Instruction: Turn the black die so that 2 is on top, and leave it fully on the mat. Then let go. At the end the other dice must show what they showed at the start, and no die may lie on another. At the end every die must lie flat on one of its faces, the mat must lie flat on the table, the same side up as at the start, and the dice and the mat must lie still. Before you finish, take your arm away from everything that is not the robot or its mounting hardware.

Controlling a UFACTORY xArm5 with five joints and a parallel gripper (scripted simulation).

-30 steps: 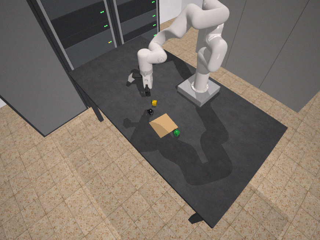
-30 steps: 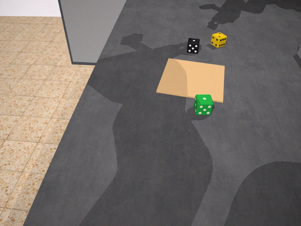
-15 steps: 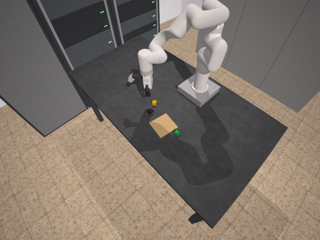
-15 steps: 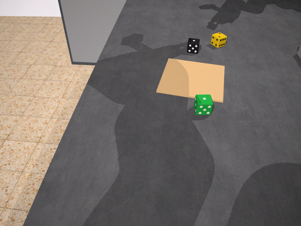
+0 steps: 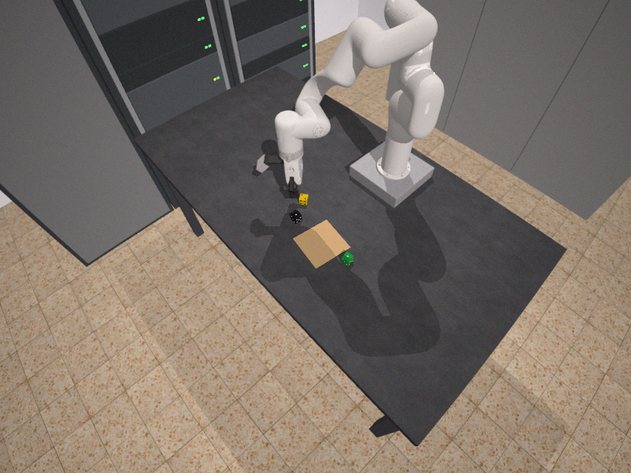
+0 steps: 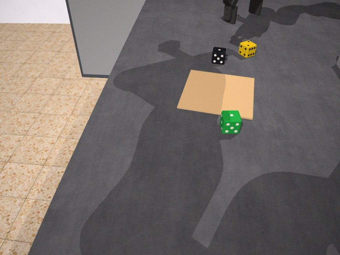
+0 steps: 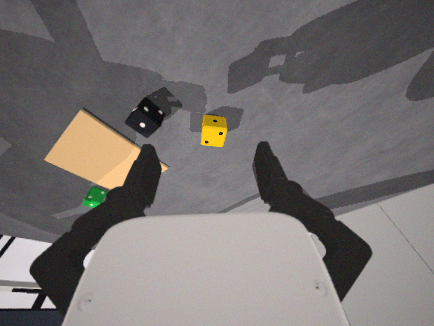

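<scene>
My gripper is now 2 cm past the yellow die, 2 cm to the right of it and 8 cm above it. Round my hand: black die (6 cm ahead, 4 cm to the left, 8 cm below); then green die (10 cm ahead, 28 cm to the left, 8 cm below); then tan mat (9 cm ahead, 17 cm to the left, 10 cm below).
</scene>
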